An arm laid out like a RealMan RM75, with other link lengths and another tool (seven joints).
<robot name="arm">
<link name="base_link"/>
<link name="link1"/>
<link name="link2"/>
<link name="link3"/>
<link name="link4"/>
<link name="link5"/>
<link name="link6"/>
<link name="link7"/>
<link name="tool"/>
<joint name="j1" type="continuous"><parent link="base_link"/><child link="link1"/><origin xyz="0 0 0.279" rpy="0 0 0"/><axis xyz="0 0 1"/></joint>
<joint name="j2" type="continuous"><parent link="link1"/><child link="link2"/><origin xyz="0 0 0" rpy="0 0 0"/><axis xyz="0 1 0"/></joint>
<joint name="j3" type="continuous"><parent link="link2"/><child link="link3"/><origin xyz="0 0 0.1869" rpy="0 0 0"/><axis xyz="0 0 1"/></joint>
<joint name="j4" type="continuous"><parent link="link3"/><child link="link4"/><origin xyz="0 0 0" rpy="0 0 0"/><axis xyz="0 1 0"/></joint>
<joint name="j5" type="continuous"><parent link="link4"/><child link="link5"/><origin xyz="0 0 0.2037" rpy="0 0 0"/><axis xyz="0 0 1"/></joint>
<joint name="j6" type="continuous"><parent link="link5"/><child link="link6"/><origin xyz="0 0 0" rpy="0 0 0"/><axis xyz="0 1 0"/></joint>
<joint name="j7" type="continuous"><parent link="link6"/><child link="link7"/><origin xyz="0 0 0.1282" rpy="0 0 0"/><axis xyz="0 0 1"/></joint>
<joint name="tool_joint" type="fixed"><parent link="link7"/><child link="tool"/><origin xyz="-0.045 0.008 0.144" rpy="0 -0.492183 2.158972"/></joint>
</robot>
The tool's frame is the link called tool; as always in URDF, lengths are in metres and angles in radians. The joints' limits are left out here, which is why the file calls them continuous.
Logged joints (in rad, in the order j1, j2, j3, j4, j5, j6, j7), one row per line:
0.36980, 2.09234, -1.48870, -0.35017, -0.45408, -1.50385, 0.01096
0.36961, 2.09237, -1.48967, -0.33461, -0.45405, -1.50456, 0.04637
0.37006, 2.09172, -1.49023, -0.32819, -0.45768, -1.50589, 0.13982
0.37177, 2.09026, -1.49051, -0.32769, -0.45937, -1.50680, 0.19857
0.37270, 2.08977, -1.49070, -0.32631, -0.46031, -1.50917, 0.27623
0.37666, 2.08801, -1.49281, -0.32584, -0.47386, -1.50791, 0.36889
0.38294, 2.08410, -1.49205, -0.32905, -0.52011, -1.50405, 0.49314
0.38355, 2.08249, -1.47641, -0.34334, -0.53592, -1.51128, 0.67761
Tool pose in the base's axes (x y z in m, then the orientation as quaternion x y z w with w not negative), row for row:
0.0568, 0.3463, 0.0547, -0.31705, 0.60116, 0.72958, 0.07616
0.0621, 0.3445, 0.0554, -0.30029, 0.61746, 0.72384, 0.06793
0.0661, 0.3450, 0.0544, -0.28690, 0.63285, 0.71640, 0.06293
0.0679, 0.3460, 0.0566, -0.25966, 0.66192, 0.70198, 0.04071
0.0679, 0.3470, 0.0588, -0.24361, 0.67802, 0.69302, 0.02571
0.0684, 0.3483, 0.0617, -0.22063, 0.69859, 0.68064, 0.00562
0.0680, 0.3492, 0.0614, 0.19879, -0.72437, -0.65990, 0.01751
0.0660, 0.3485, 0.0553, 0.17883, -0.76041, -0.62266, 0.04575
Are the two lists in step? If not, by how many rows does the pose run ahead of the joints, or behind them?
The pose runs 1 row behind the joints: the pose in row i belongs to the joints in row i - 1.
